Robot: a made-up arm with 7 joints.
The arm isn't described. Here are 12 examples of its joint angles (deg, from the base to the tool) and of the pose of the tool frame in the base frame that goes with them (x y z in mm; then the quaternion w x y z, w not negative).
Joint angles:
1: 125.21 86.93 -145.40 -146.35 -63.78 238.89 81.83
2: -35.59 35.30 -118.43 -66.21 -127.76 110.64 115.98
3: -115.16 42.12 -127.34 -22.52 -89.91 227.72 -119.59
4: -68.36 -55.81 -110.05 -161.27 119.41 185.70 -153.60
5: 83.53 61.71 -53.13 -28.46 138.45 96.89 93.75
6: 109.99 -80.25 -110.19 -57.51 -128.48 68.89 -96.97
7: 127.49 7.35 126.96 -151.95 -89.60 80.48 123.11
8: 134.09 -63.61 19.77 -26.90 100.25 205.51 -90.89
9: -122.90 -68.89 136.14 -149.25 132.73 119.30 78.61
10: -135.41 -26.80 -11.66 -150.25 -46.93 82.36 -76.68
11: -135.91 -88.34 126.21 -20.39 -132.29 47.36 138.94
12: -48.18 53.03 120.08 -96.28 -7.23 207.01 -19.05
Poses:
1: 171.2 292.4 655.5 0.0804 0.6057 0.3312 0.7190
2: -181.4 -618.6 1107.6 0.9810 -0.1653 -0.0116 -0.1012
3: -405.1 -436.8 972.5 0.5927 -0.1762 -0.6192 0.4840
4: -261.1 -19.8 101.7 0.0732 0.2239 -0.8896 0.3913
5: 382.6 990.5 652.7 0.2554 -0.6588 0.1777 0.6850
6: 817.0 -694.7 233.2 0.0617 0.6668 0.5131 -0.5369
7: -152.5 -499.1 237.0 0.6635 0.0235 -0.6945 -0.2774
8: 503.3 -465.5 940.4 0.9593 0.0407 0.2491 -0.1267
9: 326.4 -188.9 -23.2 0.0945 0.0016 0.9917 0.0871
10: -439.6 -267.4 444.7 0.4255 -0.7797 0.4096 0.2081
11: 893.3 637.4 310.2 0.0849 -0.2620 -0.1092 0.9551
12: 576.6 114.1 927.4 0.5541 -0.4307 -0.0468 -0.7108
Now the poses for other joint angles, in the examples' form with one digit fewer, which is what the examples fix.
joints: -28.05 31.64 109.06 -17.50 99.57 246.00 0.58
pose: 464 -99 1028 0.667 -0.034 0.744 0.031
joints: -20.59 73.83 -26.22 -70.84 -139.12 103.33 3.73
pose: 721 -581 -96 0.770 0.276 0.414 -0.400
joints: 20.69 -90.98 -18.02 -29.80 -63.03 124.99 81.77
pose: -991 -398 591 0.428 0.291 0.492 -0.700
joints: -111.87 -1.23 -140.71 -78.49 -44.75 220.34 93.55
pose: -214 466 1006 0.893 -0.269 -0.359 -0.027
